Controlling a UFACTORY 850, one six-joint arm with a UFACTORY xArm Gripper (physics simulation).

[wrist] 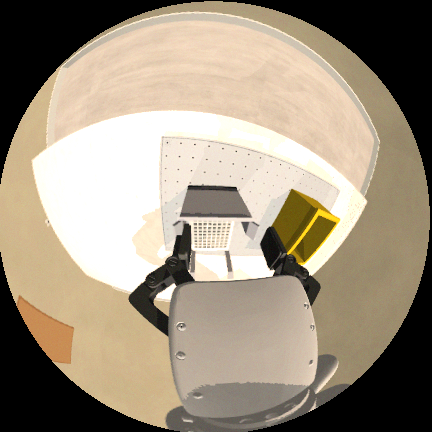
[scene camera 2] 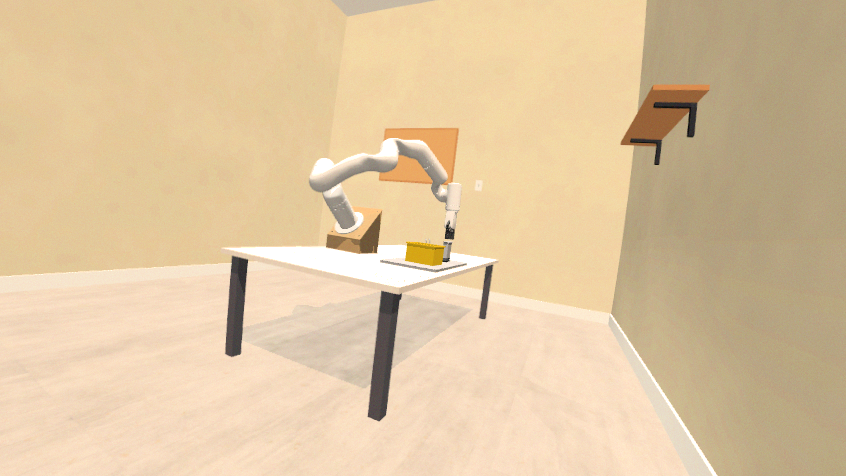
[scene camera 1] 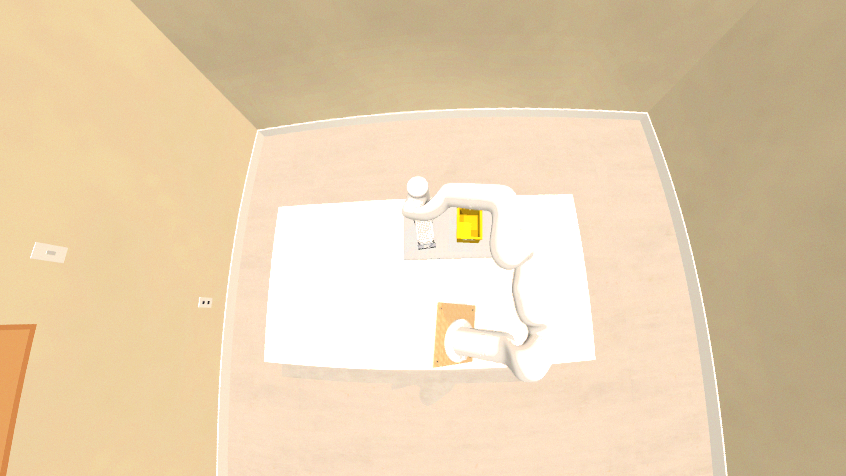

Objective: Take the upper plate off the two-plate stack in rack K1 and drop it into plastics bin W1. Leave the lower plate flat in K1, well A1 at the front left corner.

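A white gridded plate [scene camera 1: 423,230] [wrist: 211,235] lies in the grey and dark rack K1 [scene camera 1: 426,245] [scene camera 2: 447,251] [wrist: 215,202]. Whether one or two plates are stacked cannot be told, and well A1 cannot be made out. My gripper [scene camera 2: 449,236] [wrist: 229,234] is open, with nothing between its fingers. Its fingers point down at the top of the rack, one on each side of the plate in the wrist view. The arm hides it in scene camera 1. Yellow bin W1 [scene camera 1: 469,226] [scene camera 2: 423,253] [wrist: 300,222] stands to the right of the rack in scene camera 1 and the wrist view.
Rack and bin stand on a grey perforated board [scene camera 1: 443,249] [scene camera 2: 396,261] [wrist: 175,155] on the white table [scene camera 1: 343,284] [scene camera 2: 307,260] [wrist: 100,190]. The arm's base stands on a wooden wedge [scene camera 1: 452,313] [scene camera 2: 343,243]. The arm arches past the bin's far side in scene camera 1.
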